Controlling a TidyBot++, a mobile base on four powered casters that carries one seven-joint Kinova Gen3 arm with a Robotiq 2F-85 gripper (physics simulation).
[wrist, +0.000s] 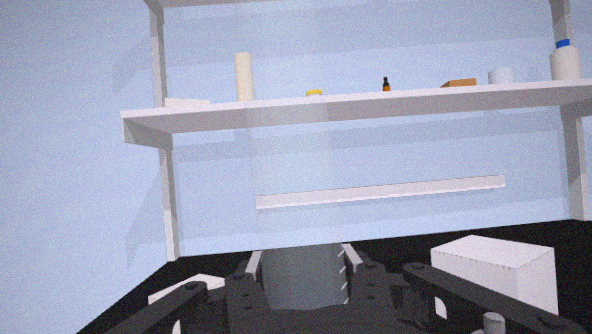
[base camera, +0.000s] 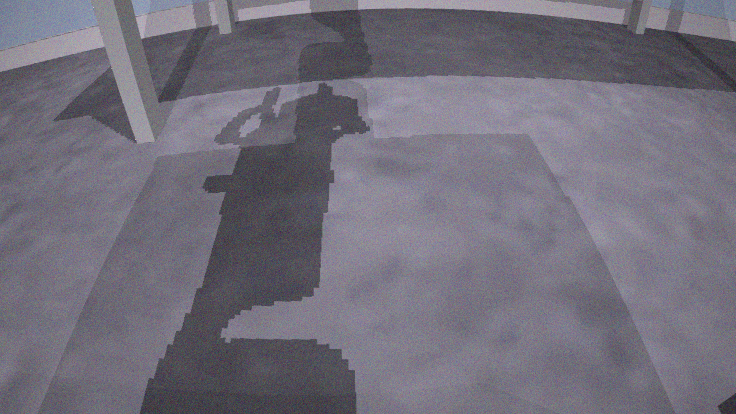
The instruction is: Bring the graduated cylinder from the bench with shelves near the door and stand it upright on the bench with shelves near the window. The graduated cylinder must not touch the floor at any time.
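Frame: origin at the arm's base, x right, y ahead, z up, level; metres.
Where they show: gripper, fingertip midpoint: (wrist: pixel 302 263).
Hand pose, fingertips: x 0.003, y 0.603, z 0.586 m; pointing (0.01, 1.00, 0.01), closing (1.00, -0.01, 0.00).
Note:
After its pixels a point has its place.
My gripper (wrist: pixel 302 263) @[z 0.586, x 0.003, y 0.603 m] is shut on the clear graduated cylinder (wrist: pixel 304 285) @[z 0.591, x 0.002, y 0.562 m] in the wrist view. The see-through cylinder stands between the two finger pads, and its faint body runs up across the view in front of the wall and shelf. Its base is hidden. A bench with a black top (wrist: pixel 400 247) @[z 0.366, x 0.334, y 1.315 m] and a shelf (wrist: pixel 360 107) @[z 0.804, x 0.219, y 1.228 m] above it lies beyond the gripper; the views do not tell which of the two benches it is. The gripper and the cylinder do not show in the base camera view, where a shadow of the robot falls on the floor.
On the shelf stand a cream cylinder (wrist: pixel 244 77), a small dark bottle (wrist: pixel 386 85) @[z 0.885, x 0.333, y 1.313 m] and a white bottle with a blue cap (wrist: pixel 565 64) @[z 0.912, x 0.933, y 1.300 m]. A white box (wrist: pixel 535 285) @[z 0.460, x 0.318, y 0.798 m] is at the right on the bench. A pale leg (base camera: pixel 128 77) @[z -0.265, x -0.369, y 0.704 m] stands at the left, with others (base camera: pixel 224 18) @[z -0.344, x -0.380, y 1.346 m] (base camera: pixel 639 18) @[z -0.338, x 1.022, y 1.365 m] farther back.

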